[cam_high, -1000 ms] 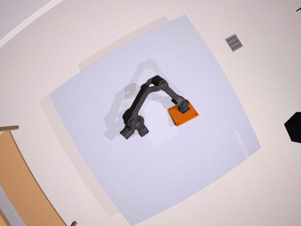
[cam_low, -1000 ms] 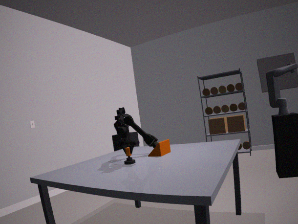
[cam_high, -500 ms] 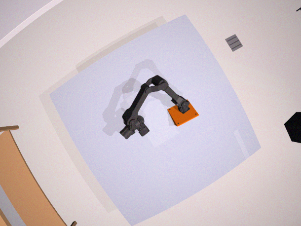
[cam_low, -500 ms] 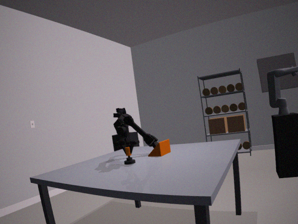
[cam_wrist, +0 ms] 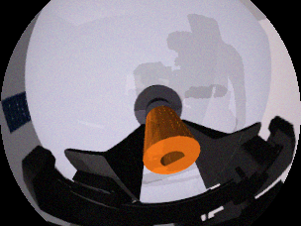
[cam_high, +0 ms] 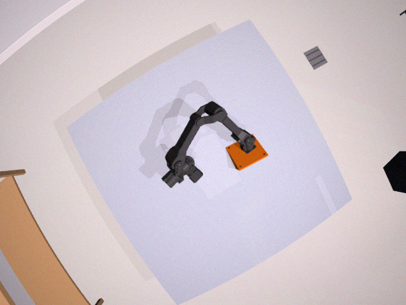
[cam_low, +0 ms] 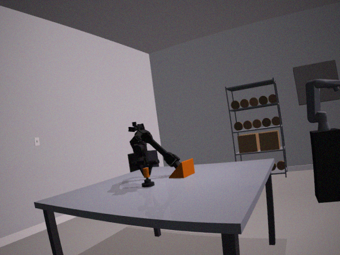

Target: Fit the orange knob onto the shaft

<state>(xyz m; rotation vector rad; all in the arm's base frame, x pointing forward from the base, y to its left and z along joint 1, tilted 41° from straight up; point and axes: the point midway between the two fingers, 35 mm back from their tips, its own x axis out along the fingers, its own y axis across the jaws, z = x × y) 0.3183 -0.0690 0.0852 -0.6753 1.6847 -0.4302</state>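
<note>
Now: gripper tip 20 mm below the orange knob. Also, from my gripper tip: dark round pedestal: 40 mm below.
</note>
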